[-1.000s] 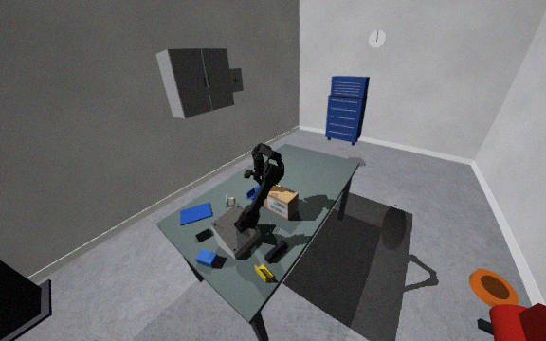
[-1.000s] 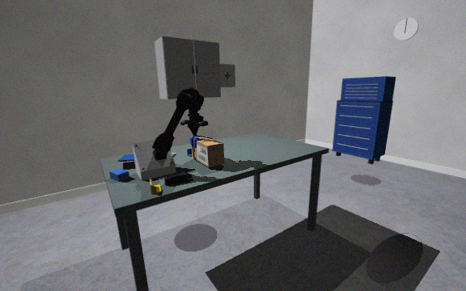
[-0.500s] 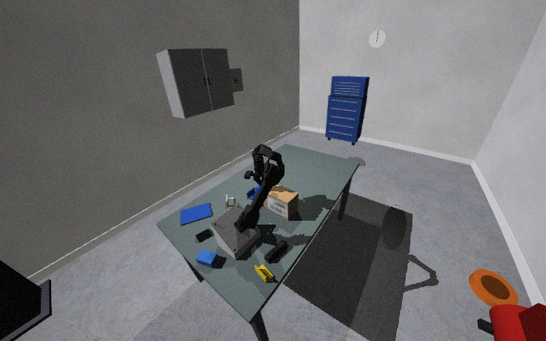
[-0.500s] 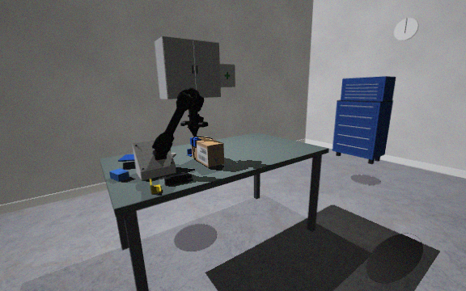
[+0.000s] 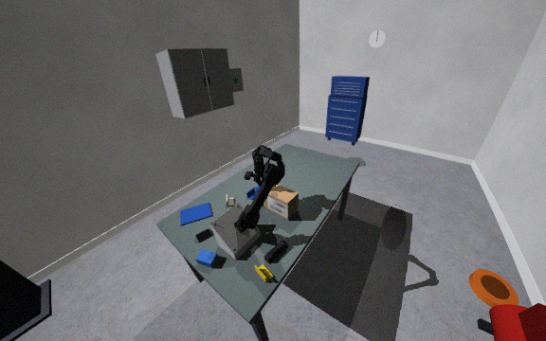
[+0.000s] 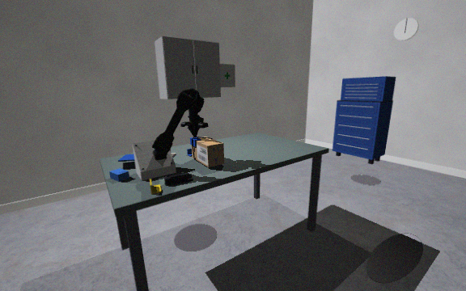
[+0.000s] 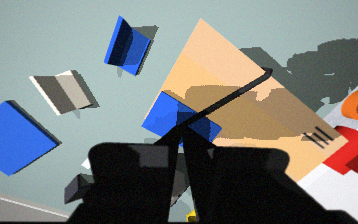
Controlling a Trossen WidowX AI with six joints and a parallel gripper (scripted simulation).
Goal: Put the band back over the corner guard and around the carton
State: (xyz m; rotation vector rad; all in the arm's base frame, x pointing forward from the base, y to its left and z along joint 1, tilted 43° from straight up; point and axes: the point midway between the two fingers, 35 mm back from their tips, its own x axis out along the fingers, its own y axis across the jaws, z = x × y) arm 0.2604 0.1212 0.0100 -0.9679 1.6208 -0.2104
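My hand is 4 cm short of the carton, 8 cm to the left of it and 11 cm above it. From my hand the other things lie so: flat blue pad: 33 cm behind, 32 cm to the left, 19 cm below; then small white item: 28 cm behind, 12 cm to the left, 19 cm below.
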